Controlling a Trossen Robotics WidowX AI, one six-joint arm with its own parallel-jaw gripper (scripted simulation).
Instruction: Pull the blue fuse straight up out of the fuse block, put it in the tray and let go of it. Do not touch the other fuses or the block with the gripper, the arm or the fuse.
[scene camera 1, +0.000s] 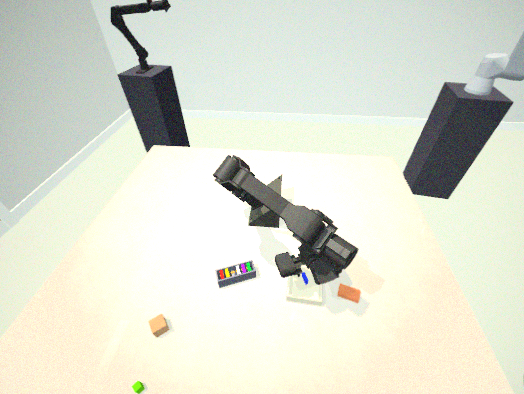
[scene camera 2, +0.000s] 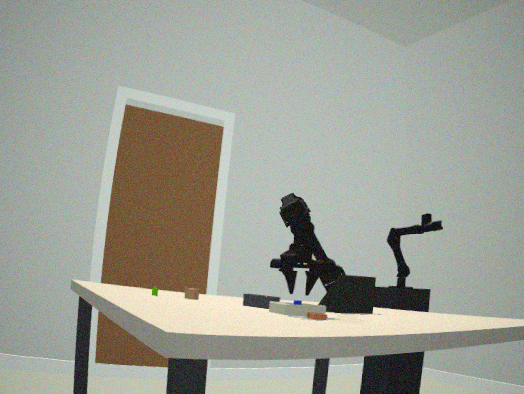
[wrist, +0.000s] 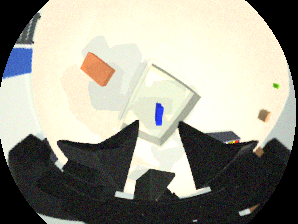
Note:
I see my gripper and a tray.
My gripper shows as well in scene camera 1 and in the wrist view.

